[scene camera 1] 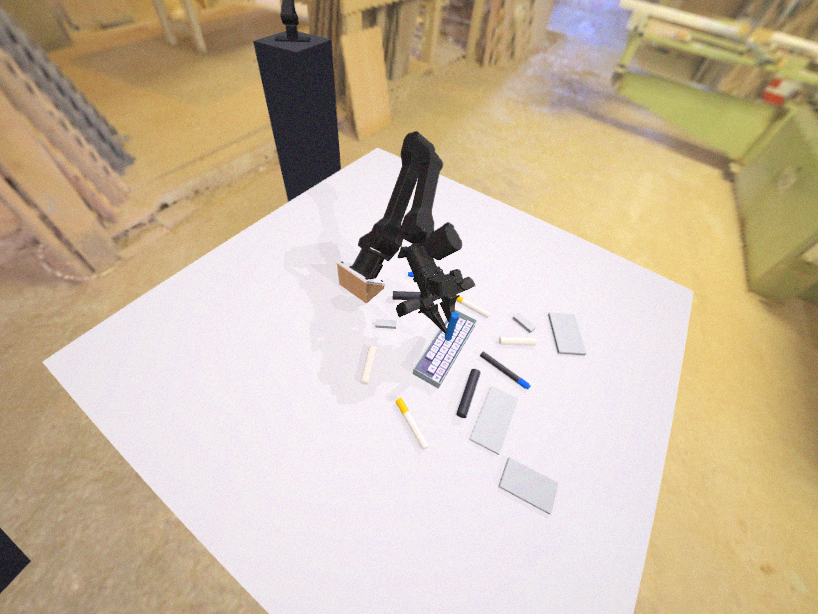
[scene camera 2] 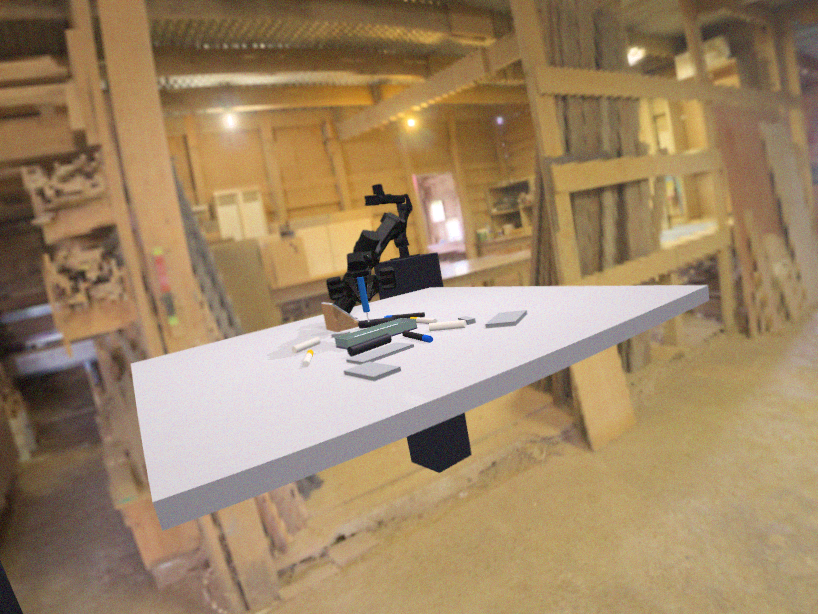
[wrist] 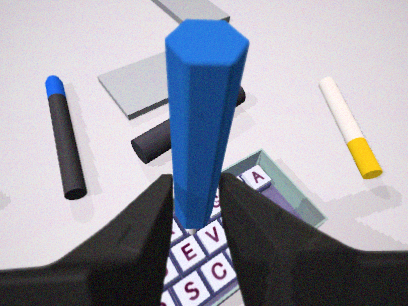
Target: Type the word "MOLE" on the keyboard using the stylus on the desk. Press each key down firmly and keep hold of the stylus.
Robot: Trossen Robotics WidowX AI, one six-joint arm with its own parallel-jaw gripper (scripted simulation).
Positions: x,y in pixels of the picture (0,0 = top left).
Labels:
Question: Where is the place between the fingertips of my gripper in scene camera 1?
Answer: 450,331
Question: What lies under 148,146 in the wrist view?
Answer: A dark cylinder.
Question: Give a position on a stylus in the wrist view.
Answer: At 205,59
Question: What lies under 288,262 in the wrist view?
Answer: My gripper.

